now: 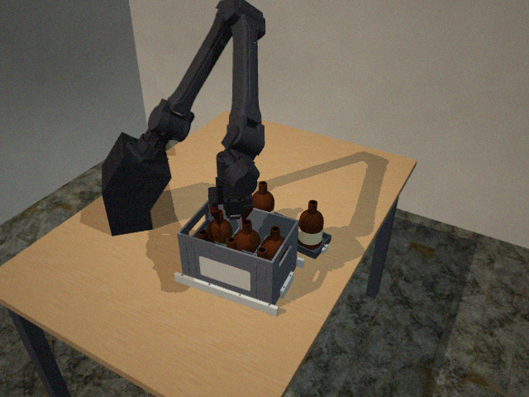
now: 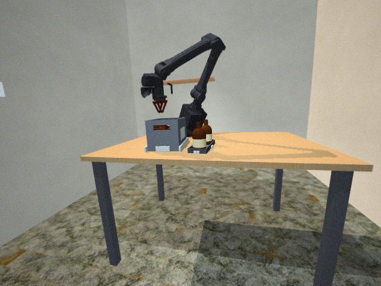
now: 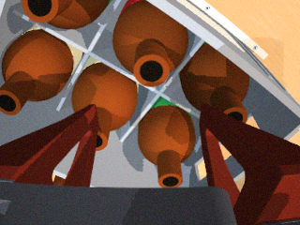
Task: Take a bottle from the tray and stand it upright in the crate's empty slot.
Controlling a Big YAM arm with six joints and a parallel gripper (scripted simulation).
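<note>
Right now my hand is 1 cm past the grey crate, 4 cm to the right of it and 14 cm above it. The rest, counted from my hand: dark tray 4 cm behind, 26 cm to the left, 21 cm below.
</note>
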